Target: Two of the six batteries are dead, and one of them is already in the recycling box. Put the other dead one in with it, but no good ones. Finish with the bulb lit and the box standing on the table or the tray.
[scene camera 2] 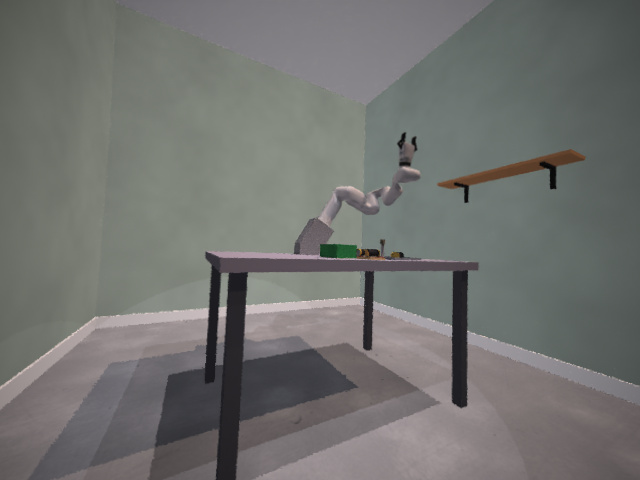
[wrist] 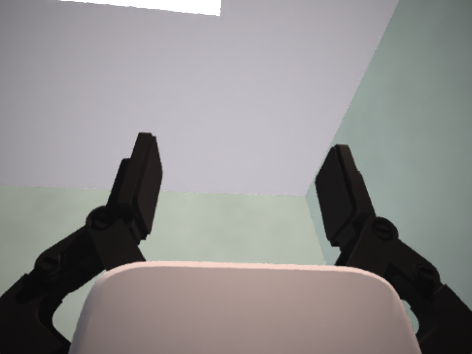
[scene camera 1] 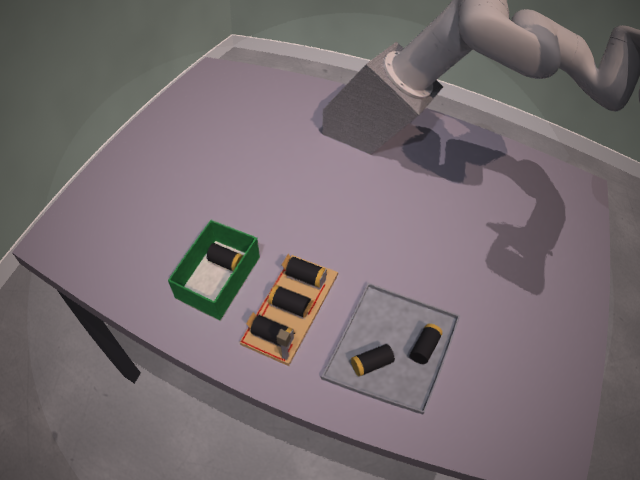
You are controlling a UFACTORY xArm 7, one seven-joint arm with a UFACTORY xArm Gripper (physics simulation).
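Note:
My gripper is open and empty, pointing up high above the table. The green recycling box stands on the table with one black battery lying inside. Right of it lies the wooden holder with three batteries in a row: a far one, a middle one and a near one. A small brownish bulb on a post stands by the near battery and looks unlit. Two batteries lie apart on the grey tray.
The arm's grey base block stands at the back of the table. A wooden wall shelf is on the right wall in the second scene view. The arm's shadow falls on the table's right side.

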